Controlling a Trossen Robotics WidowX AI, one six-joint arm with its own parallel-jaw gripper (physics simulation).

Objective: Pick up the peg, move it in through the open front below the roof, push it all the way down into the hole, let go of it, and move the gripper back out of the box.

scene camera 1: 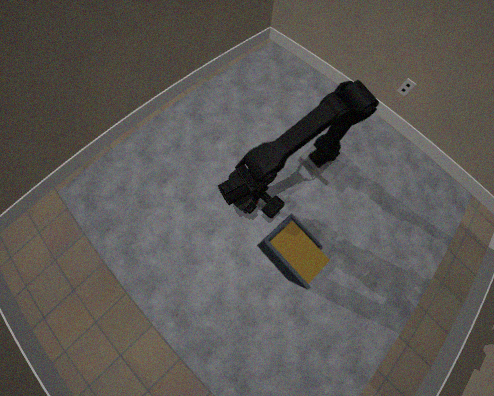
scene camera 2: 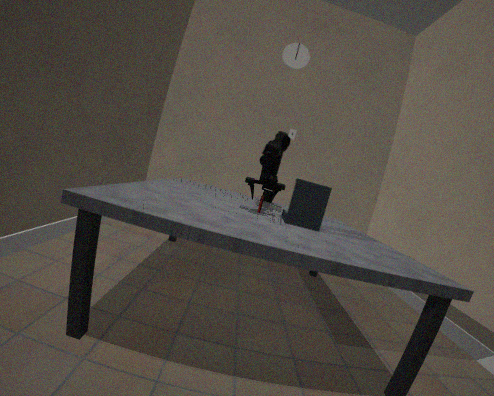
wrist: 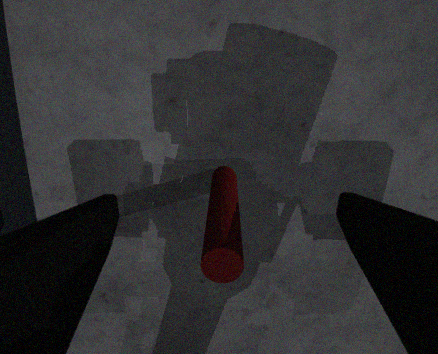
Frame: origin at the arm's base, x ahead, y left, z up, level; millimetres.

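Seen in the pictures: gripper, fingertip midpoint: (scene camera 2: 261,201) (wrist: 229,204); arm's base at its link origin: (scene camera 1: 318,157) (scene camera 2: 265,200).
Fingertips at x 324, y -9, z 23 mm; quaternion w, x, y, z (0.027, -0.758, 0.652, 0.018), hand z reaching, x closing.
Observation:
Pixels of each thing's top centre, then the offset from my fingertips to it. Level surfaces: height alone.
- red peg at its top centre: (wrist: 221,266) (scene camera 2: 263,196) 11 mm back, 1 mm left, 24 mm up
- box at its top centre: (scene camera 1: 308,242) (scene camera 2: 310,182) 9 mm back, 201 mm left, 146 mm up
- grey table at its surface level: 57 mm down
The red peg (scene camera 2: 260,205) (wrist: 223,220) stands about upright on the table, outside the box. It leans slightly in scene camera 2. It does not show in scene camera 1. My gripper (scene camera 2: 261,200) (wrist: 229,204) is open and points down, with one finger on each side of the peg and a gap to both. The box (scene camera 1: 299,253) (scene camera 2: 308,206) (wrist: 16,155) has a yellow roof and dark blue-grey walls and stands close beside the gripper. Part of a wall shows at the left edge of the wrist view. Its hole is hidden.
The black arm (scene camera 1: 300,131) (scene camera 2: 271,159) reaches over the grey table (scene camera 1: 165,240) (scene camera 2: 210,220) from its base near the wall side. Shadows of the arm and gripper lie on the table around the peg. The table's front edge shows in scene camera 2.

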